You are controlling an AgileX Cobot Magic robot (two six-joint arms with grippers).
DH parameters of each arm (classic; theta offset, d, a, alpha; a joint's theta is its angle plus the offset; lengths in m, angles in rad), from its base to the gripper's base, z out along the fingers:
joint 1: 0 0.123 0 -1.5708
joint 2: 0.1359 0 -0.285 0
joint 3: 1.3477 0 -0.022 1.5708
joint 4: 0 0.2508 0 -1.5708
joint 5: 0 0 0.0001 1.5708
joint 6: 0 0.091 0 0
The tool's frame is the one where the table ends.
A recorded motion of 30 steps. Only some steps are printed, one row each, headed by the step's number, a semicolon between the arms.
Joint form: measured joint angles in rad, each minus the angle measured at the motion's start. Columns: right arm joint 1, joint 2, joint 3, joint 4, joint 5, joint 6; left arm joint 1, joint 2, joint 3, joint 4, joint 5, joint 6.
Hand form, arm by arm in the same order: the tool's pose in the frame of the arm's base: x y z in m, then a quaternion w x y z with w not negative. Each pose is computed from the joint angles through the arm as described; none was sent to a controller.
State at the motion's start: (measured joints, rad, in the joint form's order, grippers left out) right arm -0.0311 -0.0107 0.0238 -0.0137 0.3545 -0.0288; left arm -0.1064 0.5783 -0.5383 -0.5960 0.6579 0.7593
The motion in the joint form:
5: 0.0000 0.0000 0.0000 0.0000 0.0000 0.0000; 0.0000 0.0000 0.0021 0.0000 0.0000 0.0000
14: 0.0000 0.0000 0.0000 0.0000 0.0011 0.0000; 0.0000 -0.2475 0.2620 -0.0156 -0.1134 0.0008
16: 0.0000 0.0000 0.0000 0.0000 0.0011 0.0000; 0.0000 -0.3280 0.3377 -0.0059 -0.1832 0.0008
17: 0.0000 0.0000 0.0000 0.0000 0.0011 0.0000; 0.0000 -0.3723 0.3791 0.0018 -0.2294 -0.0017
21: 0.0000 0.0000 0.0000 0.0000 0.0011 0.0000; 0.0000 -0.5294 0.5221 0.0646 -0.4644 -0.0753
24: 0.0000 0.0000 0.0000 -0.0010 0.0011 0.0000; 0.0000 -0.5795 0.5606 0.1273 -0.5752 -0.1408
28: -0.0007 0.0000 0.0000 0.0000 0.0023 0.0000; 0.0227 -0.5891 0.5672 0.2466 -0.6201 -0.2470
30: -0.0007 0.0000 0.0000 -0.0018 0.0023 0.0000; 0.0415 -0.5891 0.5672 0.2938 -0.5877 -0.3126
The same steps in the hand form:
5: 0.0531 -0.0021 0.1738 0.60090 -0.00278 0.79897 -0.02377; 0.1042 -0.0426 0.3001 0.50274 0.24379 0.82188 -0.11105
14: 0.0531 -0.0021 0.1737 0.60046 -0.00278 0.79930 -0.02376; 0.0711 -0.0349 0.2453 0.54114 0.21529 0.80722 -0.09601
16: 0.0531 -0.0021 0.1737 0.60046 -0.00278 0.79930 -0.02376; 0.0650 -0.0307 0.2304 0.56780 0.20241 0.79410 -0.07768
17: 0.0531 -0.0021 0.1737 0.60046 -0.00278 0.79930 -0.02376; 0.0625 -0.0280 0.2226 0.58484 0.19319 0.78506 -0.06582
21: 0.0531 -0.0021 0.1737 0.60046 -0.00278 0.79930 -0.02376; 0.0578 -0.0151 0.2007 0.66605 0.13143 0.73401 -0.01828
24: 0.0531 -0.0021 0.1737 0.60044 -0.00305 0.79929 -0.02418; 0.0566 -0.0095 0.1990 0.70437 0.10419 0.70214 0.00252
28: 0.0530 -0.0021 0.1736 0.59997 -0.00250 0.79966 -0.02396; 0.0566 -0.0060 0.2008 0.71848 0.09019 0.68926 0.02405
30: 0.0530 -0.0022 0.1736 0.59994 -0.00298 0.79965 -0.02471; 0.0566 -0.0056 0.1979 0.70752 0.08141 0.70167 0.02104

